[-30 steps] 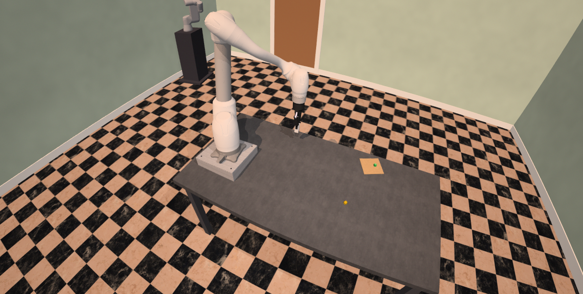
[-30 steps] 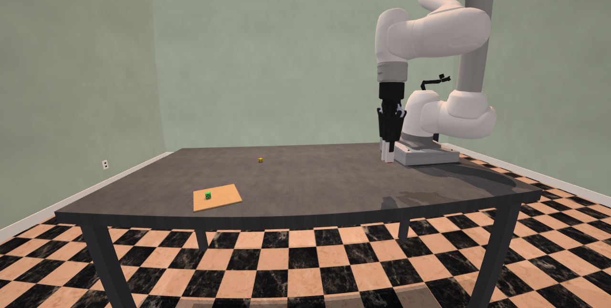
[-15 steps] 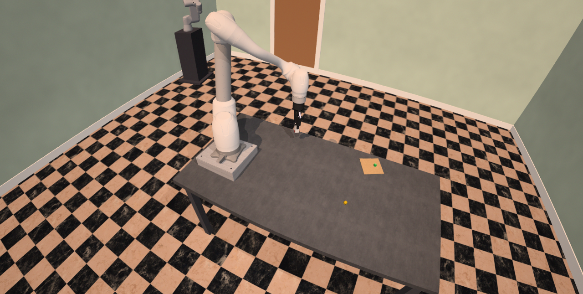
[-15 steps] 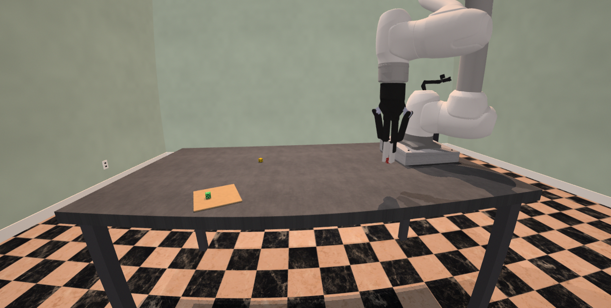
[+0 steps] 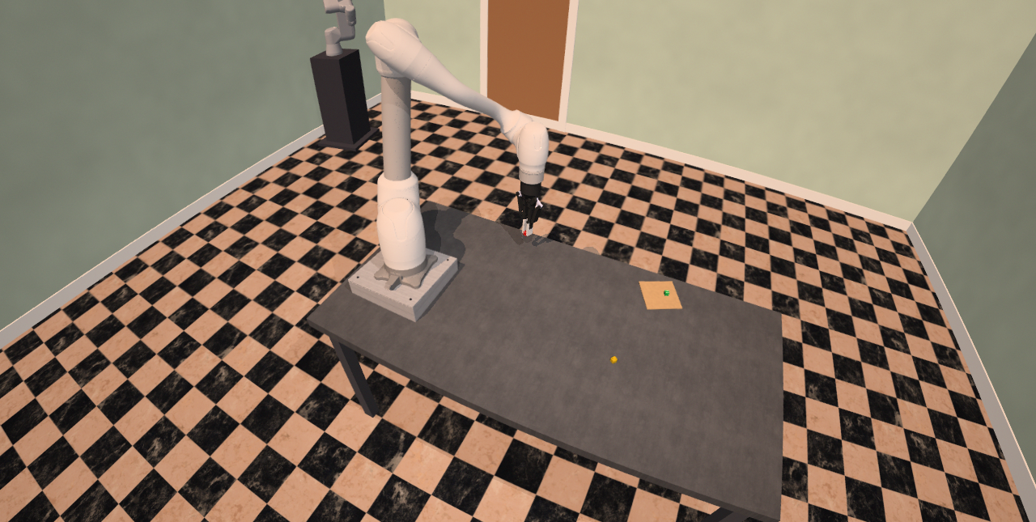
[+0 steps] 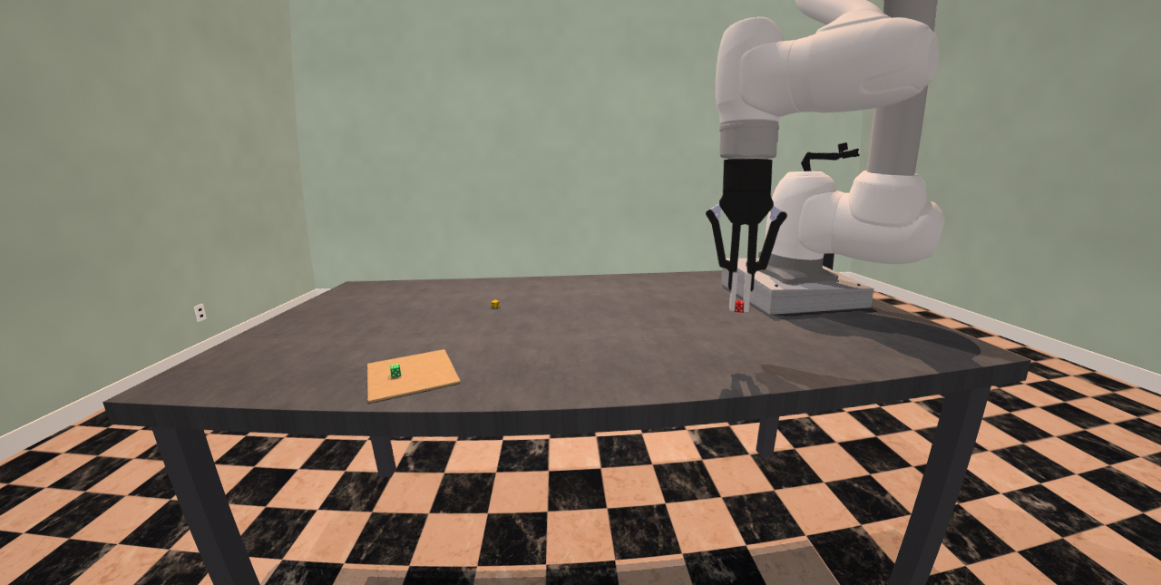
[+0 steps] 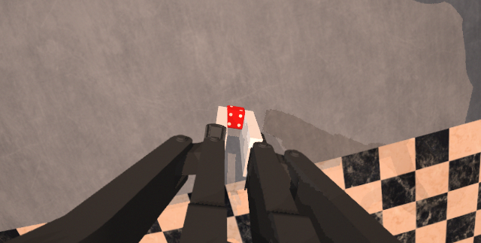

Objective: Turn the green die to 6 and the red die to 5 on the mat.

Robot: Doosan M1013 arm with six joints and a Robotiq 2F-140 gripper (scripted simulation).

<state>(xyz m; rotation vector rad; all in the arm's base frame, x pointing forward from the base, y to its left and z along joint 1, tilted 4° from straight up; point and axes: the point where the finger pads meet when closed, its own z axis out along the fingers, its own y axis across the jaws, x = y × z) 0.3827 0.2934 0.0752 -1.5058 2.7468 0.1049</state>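
My gripper is now 3 cm above the red die and 1 cm to the left of it. From my hand the other things lie so: yellow die 44 cm to the right, 40 cm ahead, 12 cm below; orange mat 55 cm ahead, 13 cm below, 9 cm to the right; green die 58 cm ahead, 12 cm below, 9 cm to the right.
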